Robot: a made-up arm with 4 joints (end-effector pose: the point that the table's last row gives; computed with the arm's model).
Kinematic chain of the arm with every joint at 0, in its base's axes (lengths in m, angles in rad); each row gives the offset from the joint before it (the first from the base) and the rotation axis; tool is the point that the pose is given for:
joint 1: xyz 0 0 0.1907 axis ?
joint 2: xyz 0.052 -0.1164 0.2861 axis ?
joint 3: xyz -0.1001 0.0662 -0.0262 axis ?
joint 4: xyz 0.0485 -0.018 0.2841 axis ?
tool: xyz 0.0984 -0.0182 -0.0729
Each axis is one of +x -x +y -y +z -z.
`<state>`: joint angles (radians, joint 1 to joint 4).
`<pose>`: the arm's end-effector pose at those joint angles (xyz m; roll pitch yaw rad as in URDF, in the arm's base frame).
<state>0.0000 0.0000 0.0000 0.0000</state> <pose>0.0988 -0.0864 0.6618 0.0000 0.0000 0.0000</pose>
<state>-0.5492 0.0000 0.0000 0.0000</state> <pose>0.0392 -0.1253 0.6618 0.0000 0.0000 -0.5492</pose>
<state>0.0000 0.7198 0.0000 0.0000</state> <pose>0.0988 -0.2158 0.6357 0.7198 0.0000 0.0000</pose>
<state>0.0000 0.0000 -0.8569 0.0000</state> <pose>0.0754 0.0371 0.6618 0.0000 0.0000 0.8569</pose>
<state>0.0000 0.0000 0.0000 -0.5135</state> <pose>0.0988 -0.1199 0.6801 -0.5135 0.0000 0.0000</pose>
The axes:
joint 1: +z
joint 2: +x
joint 3: -z
joint 4: +x

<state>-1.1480 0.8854 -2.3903 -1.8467</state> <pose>-0.2239 0.0075 0.8396 -2.5761 -0.5568 1.4597</pose>
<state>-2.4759 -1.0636 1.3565 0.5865</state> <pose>0.0141 -0.0021 0.6340 0.2210 -1.0238 2.6577</pose>
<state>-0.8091 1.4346 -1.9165 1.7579</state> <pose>-0.3524 -0.1267 0.6946 0.5714 -1.2002 1.9720</pose>
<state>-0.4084 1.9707 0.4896 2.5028</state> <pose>-0.0709 -0.4166 0.3878 -1.7629 0.4480 -0.2038</pose>
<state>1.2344 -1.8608 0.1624 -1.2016</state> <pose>-0.1011 0.1221 0.4526 -3.0660 -0.1556 1.2812</pose>
